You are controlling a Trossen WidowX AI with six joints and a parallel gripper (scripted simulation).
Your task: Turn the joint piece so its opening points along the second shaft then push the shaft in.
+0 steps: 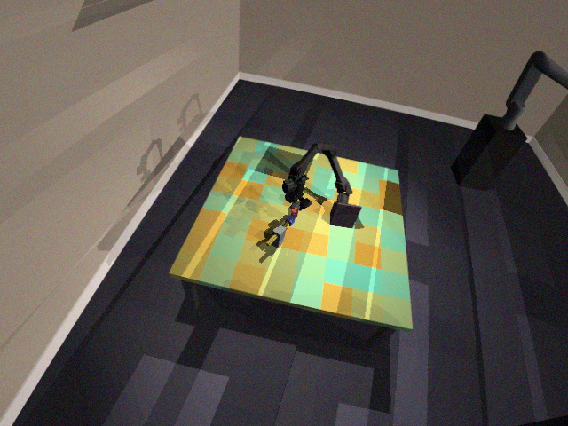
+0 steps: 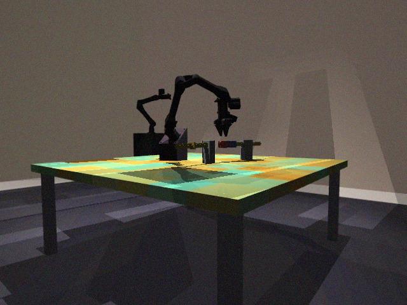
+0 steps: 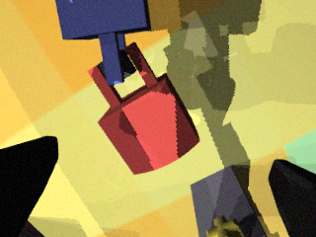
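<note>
My gripper tip is now 50 mm above the red joint piece, 10 mm to the right of it and 10 mm past it.
</note>
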